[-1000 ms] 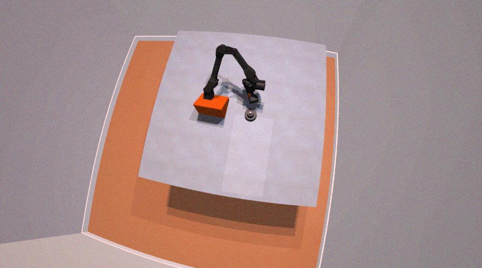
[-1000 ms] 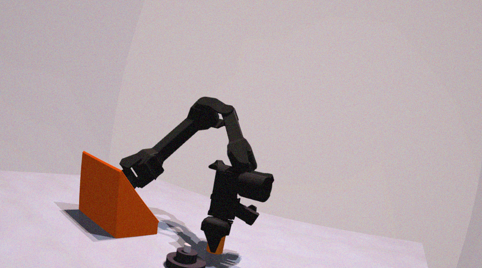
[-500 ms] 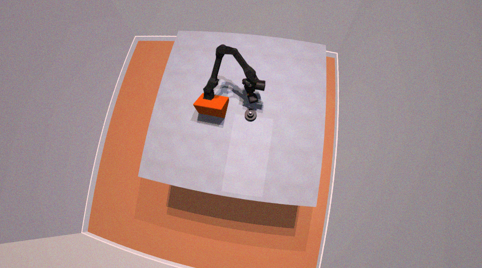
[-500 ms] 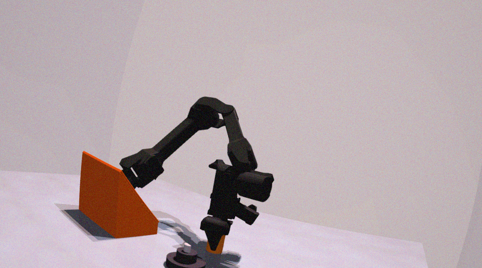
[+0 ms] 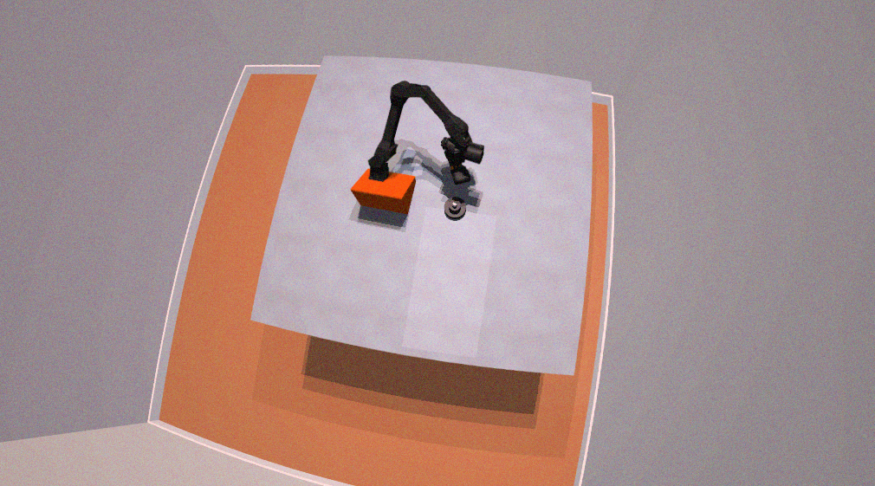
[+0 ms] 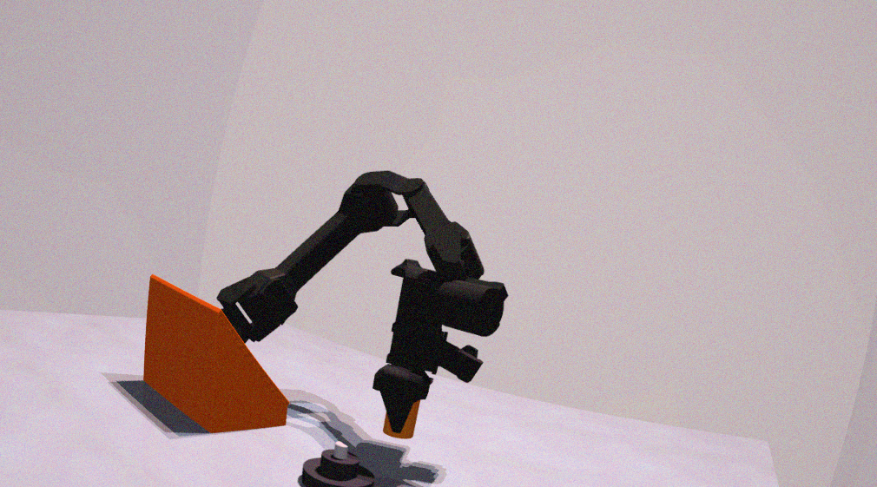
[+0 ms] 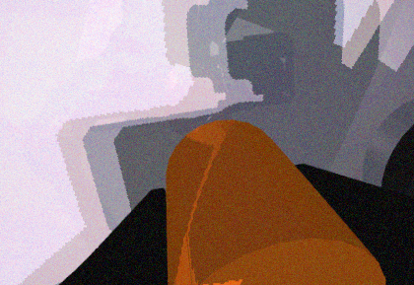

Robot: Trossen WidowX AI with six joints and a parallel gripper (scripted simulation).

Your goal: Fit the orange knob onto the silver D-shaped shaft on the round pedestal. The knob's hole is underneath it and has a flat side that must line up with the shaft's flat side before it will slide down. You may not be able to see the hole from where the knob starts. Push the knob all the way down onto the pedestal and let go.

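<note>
The round pedestal lies 30 mm ahead of my gripper tip, 140 mm to the right of it and 20 mm below it. The rest, counted from my gripper tip: orange knob 30 mm above.
</note>
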